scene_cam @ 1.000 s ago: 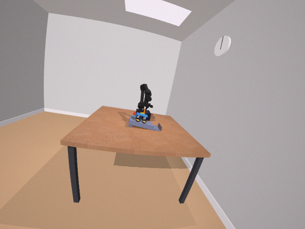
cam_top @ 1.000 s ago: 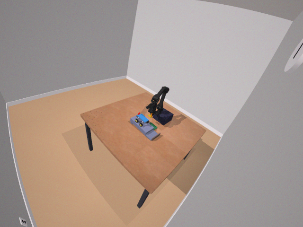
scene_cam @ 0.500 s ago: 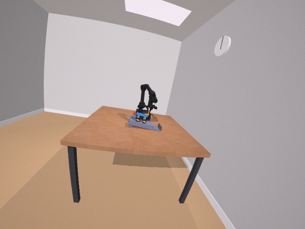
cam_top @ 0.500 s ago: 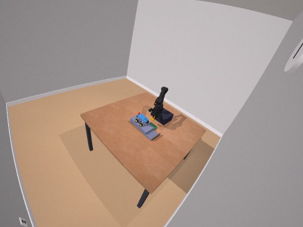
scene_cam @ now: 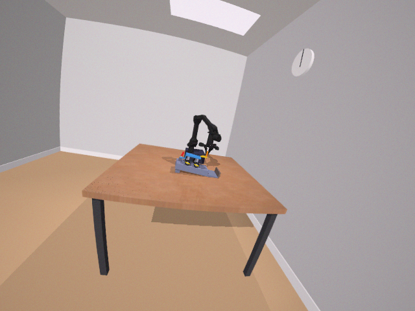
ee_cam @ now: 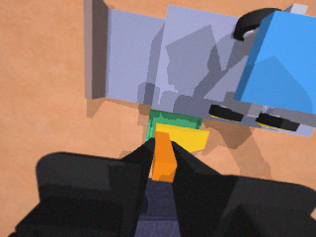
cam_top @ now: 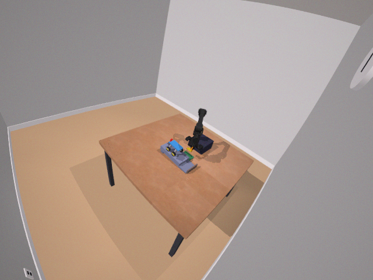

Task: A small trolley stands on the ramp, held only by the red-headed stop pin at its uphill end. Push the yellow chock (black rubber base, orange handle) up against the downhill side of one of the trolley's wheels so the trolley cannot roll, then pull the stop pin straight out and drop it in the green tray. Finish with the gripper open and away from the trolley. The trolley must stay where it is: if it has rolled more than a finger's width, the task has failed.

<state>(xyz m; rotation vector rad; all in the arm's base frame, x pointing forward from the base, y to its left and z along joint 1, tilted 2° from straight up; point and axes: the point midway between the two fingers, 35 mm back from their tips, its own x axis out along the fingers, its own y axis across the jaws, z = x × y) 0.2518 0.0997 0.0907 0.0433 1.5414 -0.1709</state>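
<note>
Now: gripper tip 30 mm short of the red-headed stop pin, 240 mm to the left of it and 30 mm above it. From my gripper tip the other things lie so: blue trolley: 70 mm ahead, 150 mm to the right, 40 mm below; then green tray: 40 mm behind, 40 mm to the right, 160 mm below; then yellow chock: 20 mm to the right, 10 mm below.
</note>
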